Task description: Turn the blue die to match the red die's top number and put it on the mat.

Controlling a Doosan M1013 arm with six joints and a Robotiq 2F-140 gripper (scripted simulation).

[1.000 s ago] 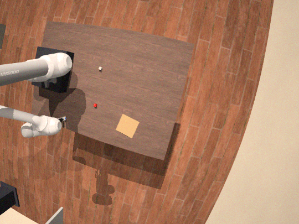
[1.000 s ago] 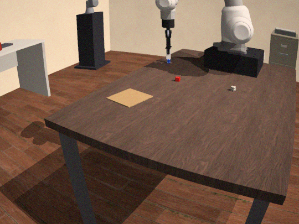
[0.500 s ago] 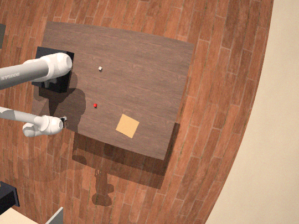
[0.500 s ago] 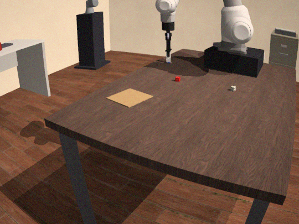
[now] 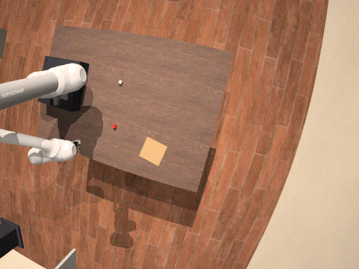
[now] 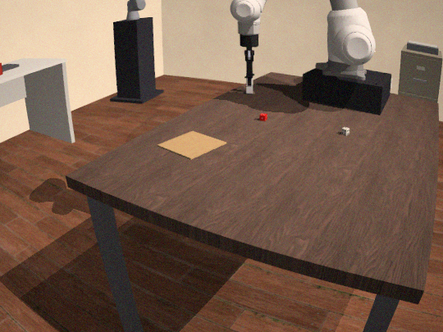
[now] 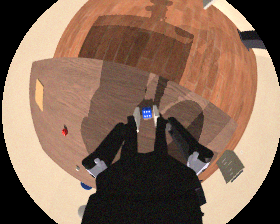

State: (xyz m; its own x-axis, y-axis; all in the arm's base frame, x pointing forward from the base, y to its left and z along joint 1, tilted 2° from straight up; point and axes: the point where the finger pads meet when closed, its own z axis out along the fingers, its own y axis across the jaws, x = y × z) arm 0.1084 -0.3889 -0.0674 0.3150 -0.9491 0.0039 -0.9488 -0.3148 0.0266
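My hand is 3 cm above the blue die. Round my hand: white die (32 cm ahead, 43 cm to the left, 3 cm below); tan mat (56 cm ahead, 2 cm to the left, 4 cm below); red die (30 cm ahead, 15 cm to the left, 3 cm below).
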